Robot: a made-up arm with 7 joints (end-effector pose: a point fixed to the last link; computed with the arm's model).
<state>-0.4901 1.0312 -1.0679 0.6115 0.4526 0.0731 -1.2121</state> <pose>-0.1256 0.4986 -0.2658 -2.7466 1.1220 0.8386</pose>
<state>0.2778 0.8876 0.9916 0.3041 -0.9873 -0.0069 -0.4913</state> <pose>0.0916 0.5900 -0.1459 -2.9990 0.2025 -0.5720</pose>
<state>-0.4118 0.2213 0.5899 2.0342 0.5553 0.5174 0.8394</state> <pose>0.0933 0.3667 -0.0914 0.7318 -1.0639 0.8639</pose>
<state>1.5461 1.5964 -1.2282 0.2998 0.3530 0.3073 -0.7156</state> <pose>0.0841 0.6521 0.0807 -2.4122 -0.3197 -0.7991</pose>
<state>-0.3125 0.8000 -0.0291 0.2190 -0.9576 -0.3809 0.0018</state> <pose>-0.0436 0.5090 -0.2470 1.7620 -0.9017 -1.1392</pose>
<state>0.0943 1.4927 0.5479 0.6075 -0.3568 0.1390 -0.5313</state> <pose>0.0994 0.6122 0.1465 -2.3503 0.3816 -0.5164</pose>
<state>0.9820 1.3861 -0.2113 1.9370 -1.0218 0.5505 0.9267</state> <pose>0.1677 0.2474 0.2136 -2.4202 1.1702 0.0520</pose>
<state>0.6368 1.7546 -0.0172 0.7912 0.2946 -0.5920 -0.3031</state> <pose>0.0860 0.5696 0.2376 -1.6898 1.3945 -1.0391</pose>
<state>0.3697 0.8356 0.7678 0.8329 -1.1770 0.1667 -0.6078</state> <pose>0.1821 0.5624 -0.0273 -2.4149 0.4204 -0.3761</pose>
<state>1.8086 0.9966 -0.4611 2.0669 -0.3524 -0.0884 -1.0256</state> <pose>0.1236 0.1849 0.3194 0.2699 0.9969 -1.4797</pose>
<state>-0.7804 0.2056 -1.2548 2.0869 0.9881 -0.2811 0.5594</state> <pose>-0.1074 -0.0411 -0.1050 -0.5759 -0.1094 0.7131</pose>
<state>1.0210 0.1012 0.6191 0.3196 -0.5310 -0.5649 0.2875</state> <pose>0.4342 0.2932 -0.1416 1.1484 -1.5083 1.3371</pose>
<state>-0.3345 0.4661 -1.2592 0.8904 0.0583 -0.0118 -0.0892</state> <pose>-0.0956 0.1735 -0.3616 1.0646 -1.0417 -0.6954</pose>
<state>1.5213 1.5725 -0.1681 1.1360 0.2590 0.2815 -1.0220</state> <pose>0.0745 0.5244 0.3017 -1.1370 0.0274 -1.8077</pose>
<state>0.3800 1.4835 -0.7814 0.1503 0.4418 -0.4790 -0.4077</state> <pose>0.0358 0.6452 0.0197 -2.7299 0.8801 -0.2969</pose>
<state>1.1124 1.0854 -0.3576 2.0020 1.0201 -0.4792 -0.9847</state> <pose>0.2549 0.2372 0.2149 -0.0049 -1.4646 2.4747</pose>
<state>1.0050 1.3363 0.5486 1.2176 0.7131 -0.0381 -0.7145</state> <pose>0.0765 0.5276 0.2602 -0.6182 0.5539 -2.5099</pose>
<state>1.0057 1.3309 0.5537 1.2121 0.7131 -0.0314 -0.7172</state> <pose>0.0772 0.5295 0.2584 -0.6218 0.5366 -2.5214</pose>
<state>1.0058 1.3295 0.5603 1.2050 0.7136 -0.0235 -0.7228</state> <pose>0.0764 0.5316 0.2571 -0.6249 0.5137 -2.5308</pose>
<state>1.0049 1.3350 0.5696 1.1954 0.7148 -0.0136 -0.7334</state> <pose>0.0731 0.5340 0.2569 -0.6269 0.4814 -2.5362</pose>
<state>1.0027 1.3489 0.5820 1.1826 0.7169 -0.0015 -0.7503</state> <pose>0.0667 0.5368 0.2580 -0.6270 0.4377 -2.5366</pose>
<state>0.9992 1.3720 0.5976 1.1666 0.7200 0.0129 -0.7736</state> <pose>0.0570 0.5397 0.2605 -0.6241 0.3830 -2.5310</pose>
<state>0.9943 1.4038 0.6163 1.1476 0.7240 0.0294 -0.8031</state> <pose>0.0440 0.5424 0.2645 -0.6173 0.3186 -2.5195</pose>
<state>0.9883 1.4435 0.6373 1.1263 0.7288 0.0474 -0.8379</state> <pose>0.0280 0.5443 0.2700 -0.6054 0.2477 -2.5019</pose>
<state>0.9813 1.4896 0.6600 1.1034 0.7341 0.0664 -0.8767</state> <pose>0.0098 0.5452 0.2769 -0.5882 0.1734 -2.4790</pose>
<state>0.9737 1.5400 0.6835 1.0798 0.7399 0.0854 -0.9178</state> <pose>-0.0099 0.5446 0.2847 -0.5654 0.0998 -2.4524</pose>
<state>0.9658 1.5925 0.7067 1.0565 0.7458 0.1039 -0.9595</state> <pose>-0.0301 0.5423 0.2933 -0.5382 0.0301 -2.4234</pose>
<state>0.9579 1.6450 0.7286 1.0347 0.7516 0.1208 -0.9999</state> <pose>-0.0499 0.5384 0.3022 -0.5079 -0.0319 -2.3935</pose>
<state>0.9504 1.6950 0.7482 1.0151 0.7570 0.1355 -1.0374</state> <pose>-0.0683 0.5332 0.3110 -0.4767 -0.0847 -2.3643</pose>
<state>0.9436 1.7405 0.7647 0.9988 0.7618 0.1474 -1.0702</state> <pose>-0.0844 0.5271 0.3193 -0.4466 -0.1261 -2.3372</pose>
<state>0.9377 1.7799 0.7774 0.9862 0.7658 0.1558 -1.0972</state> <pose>-0.0978 0.5207 0.3268 -0.4194 -0.1555 -2.3129</pose>
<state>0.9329 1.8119 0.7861 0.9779 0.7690 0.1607 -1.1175</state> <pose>-0.1082 0.5146 0.3332 -0.3968 -0.1728 -2.2922</pose>
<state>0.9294 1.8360 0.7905 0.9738 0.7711 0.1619 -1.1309</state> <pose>-0.1153 0.5092 0.3383 -0.3797 -0.1789 -2.2750</pose>
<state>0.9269 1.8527 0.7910 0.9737 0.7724 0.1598 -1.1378</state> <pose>-0.1196 0.5046 0.3424 -0.3682 -0.1748 -2.2611</pose>
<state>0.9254 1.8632 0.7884 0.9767 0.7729 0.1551 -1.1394</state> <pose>-0.1216 0.5009 0.3454 -0.3614 -0.1631 -2.2499</pose>
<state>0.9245 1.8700 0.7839 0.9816 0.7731 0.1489 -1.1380</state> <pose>-0.1222 0.4979 0.3478 -0.3574 -0.1470 -2.2404</pose>
